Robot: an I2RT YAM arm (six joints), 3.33 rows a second.
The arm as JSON. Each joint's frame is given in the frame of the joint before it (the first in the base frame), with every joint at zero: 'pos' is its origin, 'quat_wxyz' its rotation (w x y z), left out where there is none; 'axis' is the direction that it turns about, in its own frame. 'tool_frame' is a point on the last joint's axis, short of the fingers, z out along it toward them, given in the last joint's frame.
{
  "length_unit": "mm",
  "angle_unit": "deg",
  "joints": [
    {
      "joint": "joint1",
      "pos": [
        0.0,
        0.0,
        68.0
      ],
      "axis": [
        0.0,
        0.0,
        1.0
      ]
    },
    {
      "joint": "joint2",
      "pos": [
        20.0,
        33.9,
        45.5
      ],
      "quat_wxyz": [
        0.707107,
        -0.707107,
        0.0,
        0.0
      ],
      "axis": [
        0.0,
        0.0,
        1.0
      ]
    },
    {
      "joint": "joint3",
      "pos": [
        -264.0,
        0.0,
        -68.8
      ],
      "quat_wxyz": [
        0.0,
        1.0,
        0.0,
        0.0
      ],
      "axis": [
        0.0,
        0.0,
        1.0
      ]
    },
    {
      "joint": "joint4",
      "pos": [
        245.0,
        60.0,
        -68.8
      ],
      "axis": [
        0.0,
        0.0,
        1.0
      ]
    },
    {
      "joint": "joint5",
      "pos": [
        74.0,
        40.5,
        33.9
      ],
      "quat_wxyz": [
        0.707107,
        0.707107,
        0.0,
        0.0
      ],
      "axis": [
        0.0,
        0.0,
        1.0
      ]
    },
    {
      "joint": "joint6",
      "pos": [
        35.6,
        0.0,
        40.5
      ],
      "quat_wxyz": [
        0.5,
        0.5,
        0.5,
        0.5
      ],
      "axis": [
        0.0,
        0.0,
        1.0
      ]
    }
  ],
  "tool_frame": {
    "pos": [
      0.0,
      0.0,
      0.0
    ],
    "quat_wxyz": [
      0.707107,
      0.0,
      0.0,
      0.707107
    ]
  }
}
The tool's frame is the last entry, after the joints.
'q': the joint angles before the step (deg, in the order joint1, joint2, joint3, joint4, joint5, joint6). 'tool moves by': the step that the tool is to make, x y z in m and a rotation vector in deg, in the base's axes. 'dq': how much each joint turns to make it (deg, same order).
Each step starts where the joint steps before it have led.
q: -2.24 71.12 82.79 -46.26 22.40 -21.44
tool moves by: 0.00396 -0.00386 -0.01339 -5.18 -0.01 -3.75
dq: -0.08 -0.59 -4.39 5.09 5.93 -2.48
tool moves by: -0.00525 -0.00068 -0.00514 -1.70 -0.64 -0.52
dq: -0.04 -1.84 -2.93 2.44 1.30 -1.32
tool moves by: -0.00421 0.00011 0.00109 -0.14 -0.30 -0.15
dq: 0.01 -0.86 -0.37 -0.18 0.20 -0.03
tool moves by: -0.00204 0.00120 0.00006 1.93 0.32 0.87
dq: 0.04 -0.15 0.39 -1.60 -1.72 1.35
